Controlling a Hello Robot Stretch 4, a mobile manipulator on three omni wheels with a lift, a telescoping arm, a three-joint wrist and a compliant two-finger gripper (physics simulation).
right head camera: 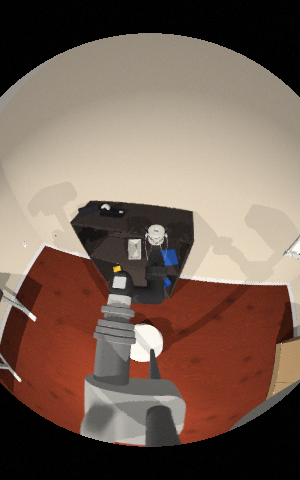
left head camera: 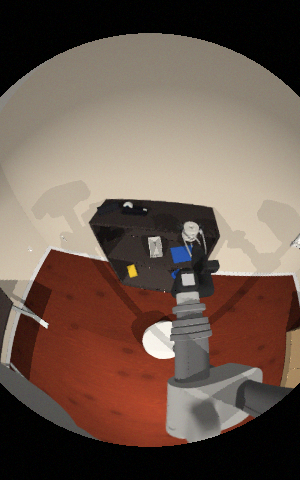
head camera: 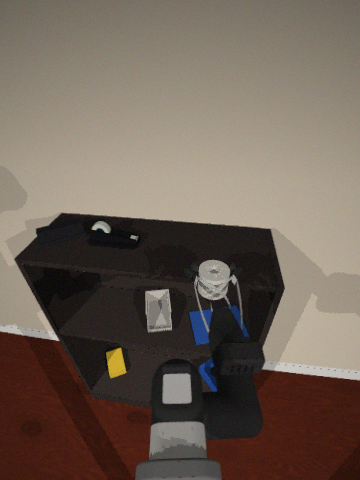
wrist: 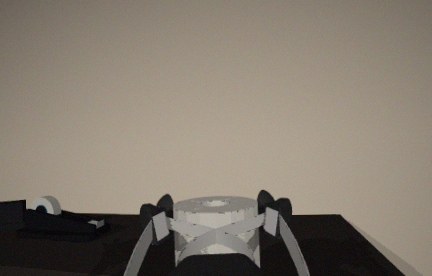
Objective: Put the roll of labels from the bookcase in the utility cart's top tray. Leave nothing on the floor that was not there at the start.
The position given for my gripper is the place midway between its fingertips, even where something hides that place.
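The head camera gives me my gripper (head camera: pixel 212 264) and a roll of labels (head camera: pixel 215 272), and it shows me a grey box (head camera: pixel 158 307) as well as a blue flat item (head camera: pixel 200 332). In the wrist view I find my gripper again (wrist: pixel 215 207), along with the roll of labels (wrist: pixel 215 211). The grey box is out of frame in the wrist view, and the blue flat item is out of frame in the wrist view too.
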